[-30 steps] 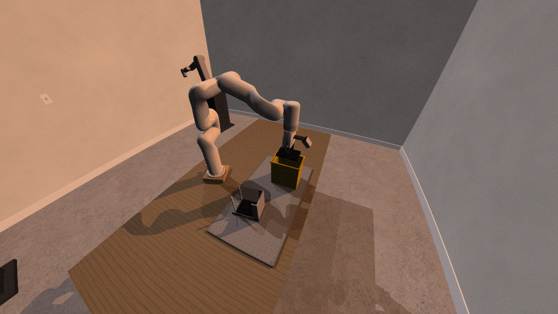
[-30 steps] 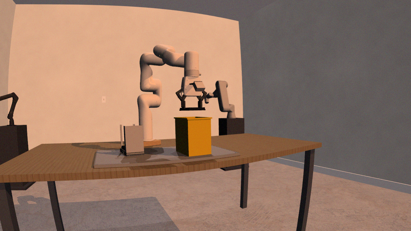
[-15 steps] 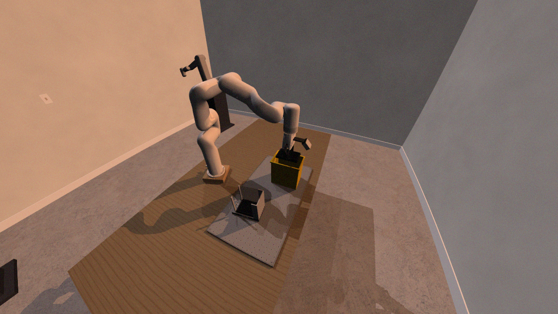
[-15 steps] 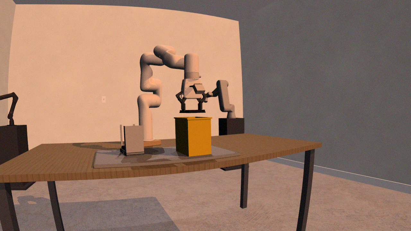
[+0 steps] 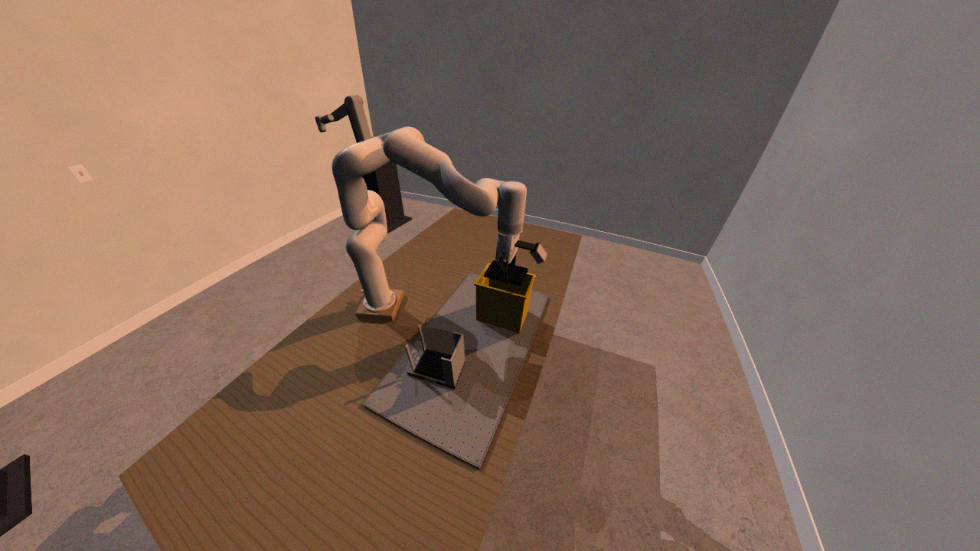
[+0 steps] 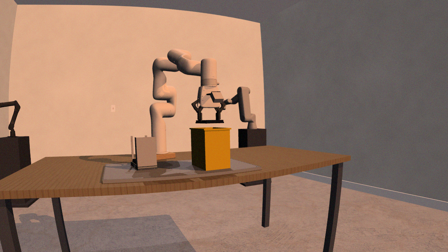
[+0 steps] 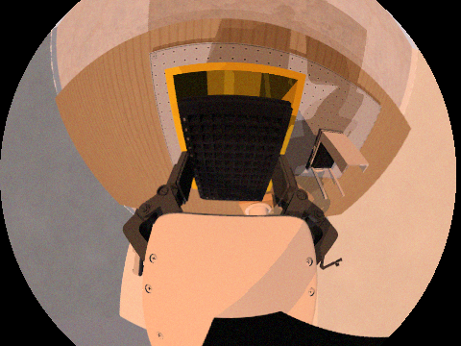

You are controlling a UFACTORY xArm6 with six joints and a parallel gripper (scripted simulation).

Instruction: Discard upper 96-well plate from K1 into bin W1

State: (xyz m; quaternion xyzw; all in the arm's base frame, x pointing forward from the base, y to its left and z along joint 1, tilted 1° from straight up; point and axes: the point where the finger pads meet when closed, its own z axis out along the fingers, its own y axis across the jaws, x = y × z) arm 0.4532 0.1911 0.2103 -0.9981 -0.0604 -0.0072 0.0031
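My hand is 13 cm above the yellow plastics bin W1.
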